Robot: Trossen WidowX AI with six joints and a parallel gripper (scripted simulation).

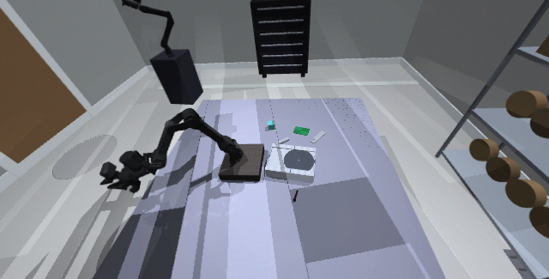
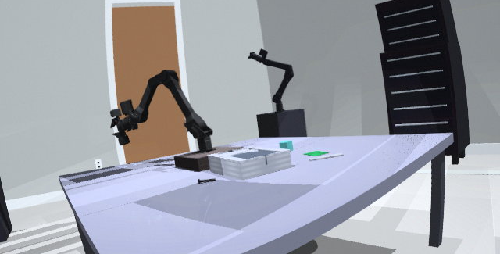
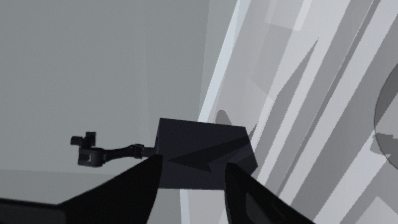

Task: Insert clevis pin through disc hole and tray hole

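Right now my gripper tip is 83 cm short of the clevis pin, 17 cm above it and 16 cm to the right of it. The rest, counted from my gripper tip: disc 83 cm ahead, 33 cm to the left, 12 cm below; then steel tray 79 cm ahead, 34 cm to the left, 14 cm below; then cube 64 cm to the left, 62 cm ahead, 16 cm below.
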